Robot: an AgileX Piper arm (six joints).
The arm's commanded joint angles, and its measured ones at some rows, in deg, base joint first. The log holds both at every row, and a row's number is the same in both.
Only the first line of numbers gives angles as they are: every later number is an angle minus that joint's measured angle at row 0.
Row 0, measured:
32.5 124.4 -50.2 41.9 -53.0 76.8
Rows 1 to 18, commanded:
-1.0 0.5 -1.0 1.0 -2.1 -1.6
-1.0 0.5 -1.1 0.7 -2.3 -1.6
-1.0 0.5 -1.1 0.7 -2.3 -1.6
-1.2 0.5 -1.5 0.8 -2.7 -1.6
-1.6 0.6 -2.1 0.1 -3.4 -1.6
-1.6 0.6 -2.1 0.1 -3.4 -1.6
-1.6 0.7 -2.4 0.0 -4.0 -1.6
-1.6 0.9 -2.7 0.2 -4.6 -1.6
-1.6 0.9 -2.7 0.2 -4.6 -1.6
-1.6 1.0 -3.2 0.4 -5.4 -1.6
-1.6 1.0 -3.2 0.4 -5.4 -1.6
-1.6 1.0 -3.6 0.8 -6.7 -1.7
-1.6 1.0 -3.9 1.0 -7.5 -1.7
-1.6 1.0 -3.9 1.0 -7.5 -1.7
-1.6 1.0 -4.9 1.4 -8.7 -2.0
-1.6 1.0 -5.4 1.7 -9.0 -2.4
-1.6 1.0 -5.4 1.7 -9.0 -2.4
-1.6 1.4 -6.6 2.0 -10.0 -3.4
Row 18, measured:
-0.2 1.0 -2.7 2.5 -0.5 -1.7
